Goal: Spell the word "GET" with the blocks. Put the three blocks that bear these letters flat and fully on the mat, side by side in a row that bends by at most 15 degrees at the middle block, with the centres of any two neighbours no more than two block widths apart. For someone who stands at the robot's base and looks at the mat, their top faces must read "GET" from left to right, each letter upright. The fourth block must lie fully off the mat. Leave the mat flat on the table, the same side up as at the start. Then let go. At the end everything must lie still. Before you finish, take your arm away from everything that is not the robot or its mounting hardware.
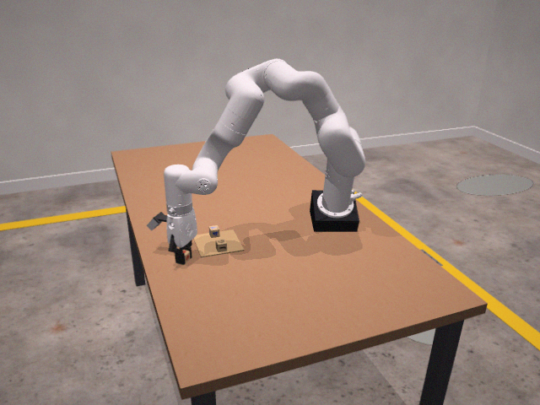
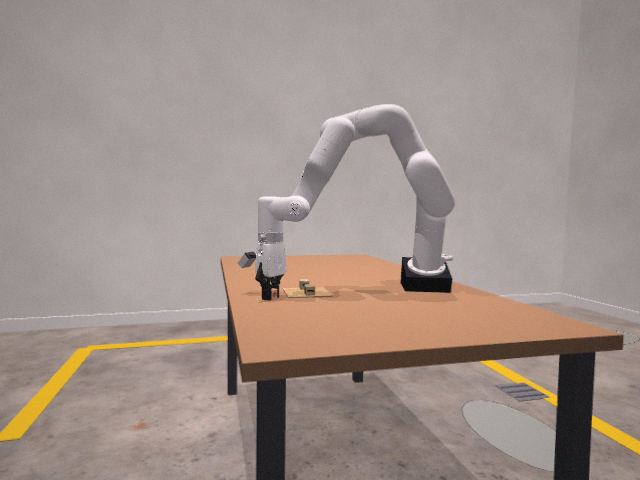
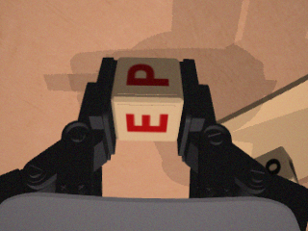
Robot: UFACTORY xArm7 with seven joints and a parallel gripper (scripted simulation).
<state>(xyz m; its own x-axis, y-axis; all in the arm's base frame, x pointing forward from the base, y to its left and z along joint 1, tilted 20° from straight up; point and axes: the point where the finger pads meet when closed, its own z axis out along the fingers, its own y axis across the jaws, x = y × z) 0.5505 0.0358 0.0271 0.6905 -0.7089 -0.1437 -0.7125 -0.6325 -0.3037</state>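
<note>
Right now the red-lettered block is 1 cm below my hand. Also, from my hand: green-lettered block (30 cm to the right, 4 cm behind, 1 cm below); black-lettered block (13 cm behind, 2 cm to the right); tan mat (13 cm behind, 6 cm to the right, 2 cm below).
</note>
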